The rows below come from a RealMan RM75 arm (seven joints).
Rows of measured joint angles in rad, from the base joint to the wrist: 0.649, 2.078, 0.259, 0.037, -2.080, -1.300, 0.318; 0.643, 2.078, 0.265, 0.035, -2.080, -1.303, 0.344; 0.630, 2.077, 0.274, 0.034, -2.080, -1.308, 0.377; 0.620, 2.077, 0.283, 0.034, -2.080, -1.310, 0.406; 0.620, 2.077, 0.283, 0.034, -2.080, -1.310, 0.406; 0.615, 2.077, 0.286, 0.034, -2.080, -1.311, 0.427; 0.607, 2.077, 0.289, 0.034, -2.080, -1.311, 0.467; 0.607, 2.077, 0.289, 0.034, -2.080, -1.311, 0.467; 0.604, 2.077, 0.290, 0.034, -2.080, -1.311, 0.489; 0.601, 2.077, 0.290, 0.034, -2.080, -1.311, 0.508; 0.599, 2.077, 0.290, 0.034, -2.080, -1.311, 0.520; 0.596, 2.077, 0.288, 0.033, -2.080, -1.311, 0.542; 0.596, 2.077, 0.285, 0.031, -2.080, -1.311, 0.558; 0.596, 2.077, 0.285, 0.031, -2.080, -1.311, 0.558
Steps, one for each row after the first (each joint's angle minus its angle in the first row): -0.006, 0.000, 0.006, -0.002, 0.000, -0.003, 0.026; -0.019, -0.001, 0.015, -0.003, 0.000, -0.008, 0.059; -0.029, -0.001, 0.024, -0.003, 0.000, -0.010, 0.088; -0.029, -0.001, 0.024, -0.003, 0.000, -0.010, 0.088; -0.034, -0.001, 0.027, -0.003, 0.000, -0.011, 0.109; -0.042, -0.001, 0.030, -0.003, 0.000, -0.011, 0.149; -0.042, -0.001, 0.030, -0.003, 0.000, -0.011, 0.149; -0.045, -0.001, 0.031, -0.003, 0.000, -0.011, 0.171; -0.048, -0.001, 0.031, -0.003, 0.000, -0.011, 0.190; -0.050, -0.001, 0.031, -0.003, 0.000, -0.011, 0.202; -0.053, -0.001, 0.029, -0.004, 0.000, -0.011, 0.224; -0.053, -0.001, 0.026, -0.006, 0.000, -0.011, 0.240; -0.053, -0.001, 0.026, -0.006, 0.000, -0.011, 0.240
